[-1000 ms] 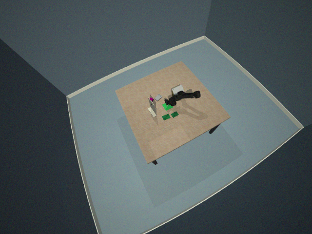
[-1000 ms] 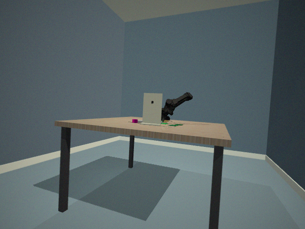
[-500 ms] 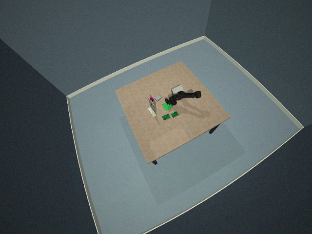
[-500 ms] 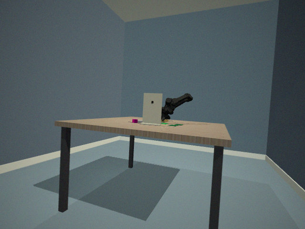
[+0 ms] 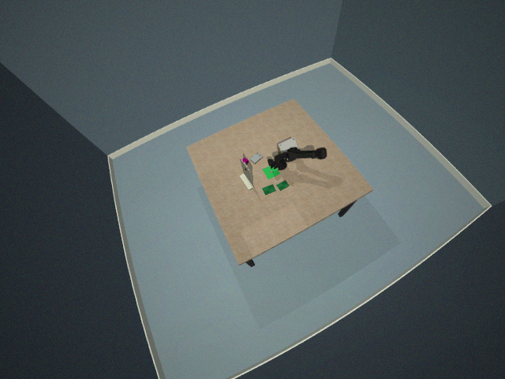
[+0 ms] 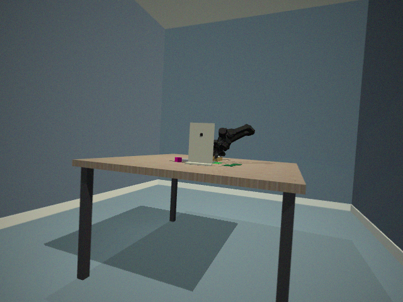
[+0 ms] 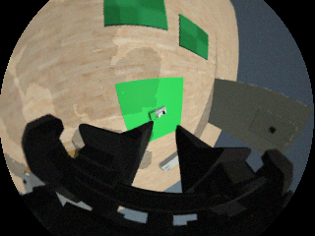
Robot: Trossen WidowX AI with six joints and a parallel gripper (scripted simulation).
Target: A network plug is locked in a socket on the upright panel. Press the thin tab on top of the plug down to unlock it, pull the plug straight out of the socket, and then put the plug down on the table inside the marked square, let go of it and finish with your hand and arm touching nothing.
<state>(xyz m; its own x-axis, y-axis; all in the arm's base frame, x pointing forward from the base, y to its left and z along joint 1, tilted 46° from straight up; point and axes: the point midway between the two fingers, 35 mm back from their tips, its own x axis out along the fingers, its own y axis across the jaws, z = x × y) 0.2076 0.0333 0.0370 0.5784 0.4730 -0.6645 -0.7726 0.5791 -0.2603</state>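
My gripper tip is now 30 mm above the network plug and 10 mm short of it. Round my gripper tip: beige panel (240 mm ahead, 80 mm above, 30 mm to the right); grey plate (200 mm to the right, 60 mm ahead, 30 mm below); green marked square (40 mm below, 10 mm ahead).
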